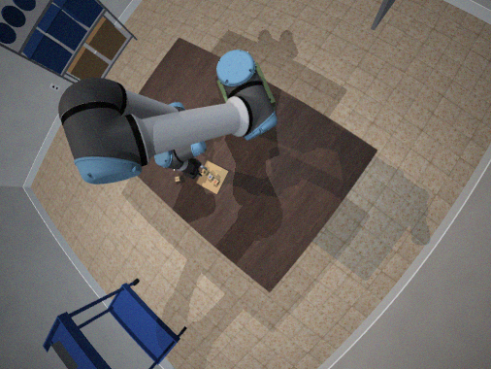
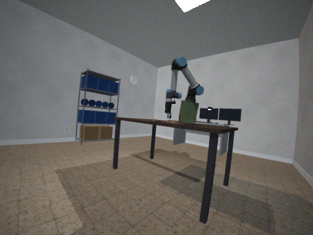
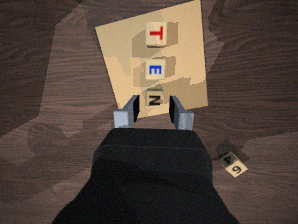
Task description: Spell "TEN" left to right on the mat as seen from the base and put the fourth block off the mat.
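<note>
My gripper is now 50 mm above the N block. The rest, counted from my hand: tan mat: 60 mm below, 40 mm to the left, 10 mm ahead.
</note>
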